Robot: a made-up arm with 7 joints.
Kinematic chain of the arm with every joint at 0, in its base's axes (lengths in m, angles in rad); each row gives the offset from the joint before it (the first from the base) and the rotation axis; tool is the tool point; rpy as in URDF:
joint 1: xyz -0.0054 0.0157 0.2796 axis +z
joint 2: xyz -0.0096 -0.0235 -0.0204 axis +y
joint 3: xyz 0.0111 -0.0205 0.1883 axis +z
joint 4: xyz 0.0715 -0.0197 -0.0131 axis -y
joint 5: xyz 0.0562 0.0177 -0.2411 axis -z
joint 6: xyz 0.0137 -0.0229 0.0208 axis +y
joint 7: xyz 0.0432 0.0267 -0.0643 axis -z
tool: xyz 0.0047 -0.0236 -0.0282 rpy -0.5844 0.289 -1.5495
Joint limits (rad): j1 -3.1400..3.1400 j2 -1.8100..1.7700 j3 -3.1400..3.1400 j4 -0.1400..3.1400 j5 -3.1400..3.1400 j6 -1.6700..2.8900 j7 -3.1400..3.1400
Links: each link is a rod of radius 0.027 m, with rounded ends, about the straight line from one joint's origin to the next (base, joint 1, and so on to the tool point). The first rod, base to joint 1, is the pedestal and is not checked.
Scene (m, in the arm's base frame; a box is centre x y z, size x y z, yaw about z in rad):
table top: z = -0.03
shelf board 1: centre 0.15 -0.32 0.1 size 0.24 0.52 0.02 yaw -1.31
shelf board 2: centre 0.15 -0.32 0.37 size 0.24 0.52 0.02 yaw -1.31
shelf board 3: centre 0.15 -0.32 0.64 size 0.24 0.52 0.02 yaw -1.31
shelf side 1: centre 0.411 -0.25 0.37 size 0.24 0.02 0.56 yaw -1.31
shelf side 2: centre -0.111 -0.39 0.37 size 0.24 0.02 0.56 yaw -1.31
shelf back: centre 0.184 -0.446 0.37 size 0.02 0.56 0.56 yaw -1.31
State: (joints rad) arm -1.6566 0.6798 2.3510 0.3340 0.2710 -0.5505 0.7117
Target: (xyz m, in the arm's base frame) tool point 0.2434 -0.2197 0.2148
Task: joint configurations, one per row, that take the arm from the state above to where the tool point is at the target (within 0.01 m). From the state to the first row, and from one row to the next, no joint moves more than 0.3 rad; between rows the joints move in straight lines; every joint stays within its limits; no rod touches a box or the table.
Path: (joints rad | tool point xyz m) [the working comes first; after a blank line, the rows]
Joints at the target: -1.9313 0.9680 1.4191 0.8512 0.3567 -0.5684 0.6522
Straight joint move there: clear.

1: -1.7253 0.7519 2.1180 0.4633 0.2924 -0.5550 0.6968 | 0.2603 0.0821 0.3277
2: -1.7940 0.8239 1.8851 0.5926 0.3139 -0.5594 0.6819 | 0.2896 -0.0195 0.3082
3: -1.8626 0.8960 1.6521 0.7219 0.3353 -0.5639 0.6671 | 0.2844 -0.1249 0.2693
4: -1.9313 0.9680 1.4191 0.8512 0.3567 -0.5684 0.6522 | 0.2434 -0.2197 0.2148

